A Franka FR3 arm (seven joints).
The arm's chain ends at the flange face. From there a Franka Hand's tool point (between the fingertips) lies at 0.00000 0.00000 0.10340 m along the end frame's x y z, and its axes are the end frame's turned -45 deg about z.
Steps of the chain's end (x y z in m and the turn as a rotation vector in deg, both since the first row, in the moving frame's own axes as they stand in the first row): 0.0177 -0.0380 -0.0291 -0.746 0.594 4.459; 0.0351 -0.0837 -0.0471 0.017 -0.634 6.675; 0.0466 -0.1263 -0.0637 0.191 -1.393 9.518; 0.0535 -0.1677 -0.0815 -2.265 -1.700 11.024
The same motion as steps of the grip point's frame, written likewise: 0.0391 -0.0127 -0.0291 -0.948 -0.107 4.459; 0.0833 -0.0352 -0.0471 0.460 -0.436 6.675; 0.1209 -0.0585 -0.0637 1.120 -0.850 9.518; 0.1513 -0.0805 -0.0816 -0.400 -2.804 11.024
